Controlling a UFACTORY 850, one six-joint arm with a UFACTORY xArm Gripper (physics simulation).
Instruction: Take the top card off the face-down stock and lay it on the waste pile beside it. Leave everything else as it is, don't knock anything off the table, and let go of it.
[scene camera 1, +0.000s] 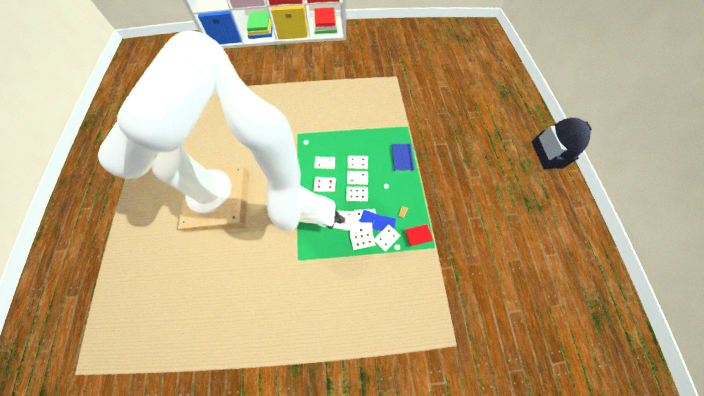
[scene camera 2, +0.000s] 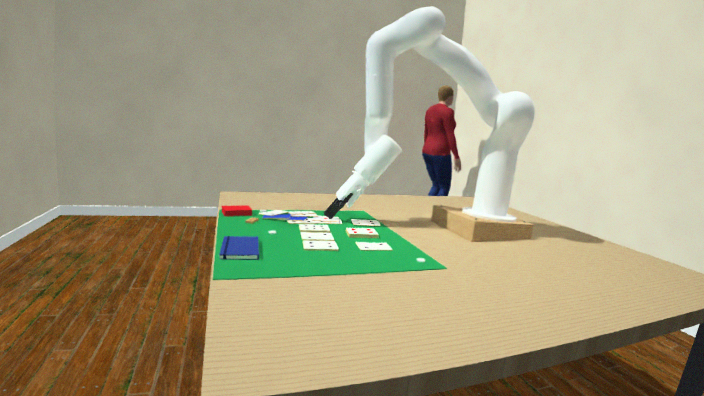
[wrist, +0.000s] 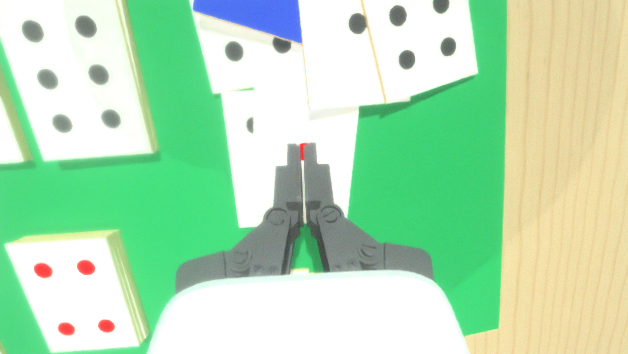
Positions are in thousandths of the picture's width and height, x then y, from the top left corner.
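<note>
Scene camera 1 shows a green mat (scene camera 1: 576, 479). On scene camera 2 you'd see my gripper (scene camera 2: 464, 547), and the mat (scene camera 2: 400, 645) is there as well. The wrist view has the mat (wrist: 283, 578) in it too, along with my gripper (wrist: 482, 451).
</note>
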